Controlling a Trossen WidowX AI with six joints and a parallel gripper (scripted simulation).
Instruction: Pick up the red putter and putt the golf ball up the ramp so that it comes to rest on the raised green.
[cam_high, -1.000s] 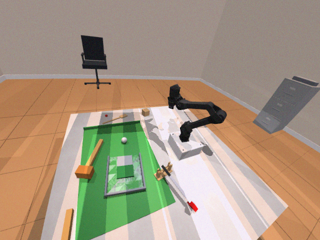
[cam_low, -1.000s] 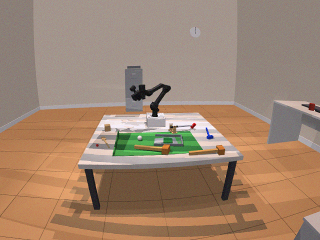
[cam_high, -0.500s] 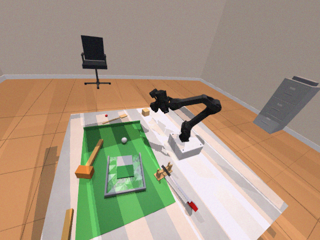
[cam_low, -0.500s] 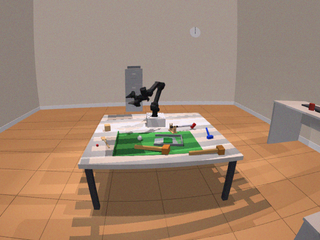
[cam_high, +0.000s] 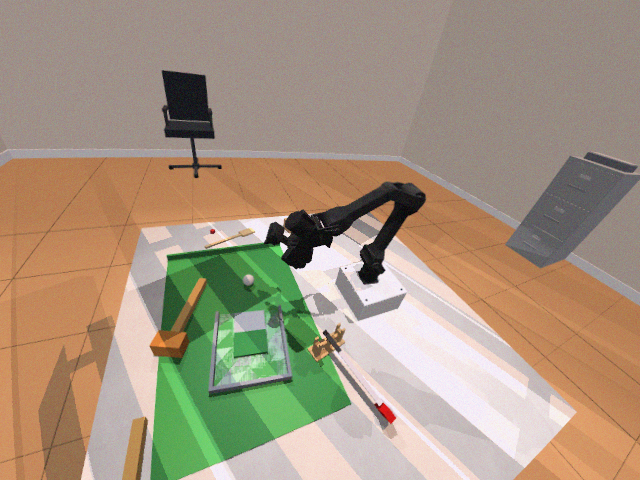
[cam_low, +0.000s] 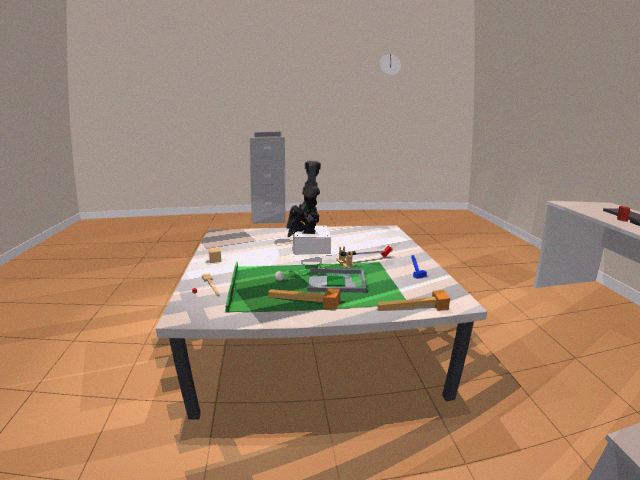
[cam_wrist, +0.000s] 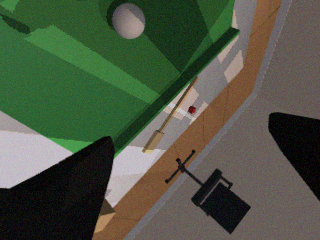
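The red putter lies 210 mm behind my gripper tip, 390 mm to the left of it and 160 mm below it. Round my gripper tip: small wooden rack: 150 mm behind, 270 mm to the left, 160 mm below; then white golf ball: 90 mm ahead, 30 mm to the right, 180 mm below; then wooden spoon: 150 mm ahead, 350 mm to the right, 200 mm below.
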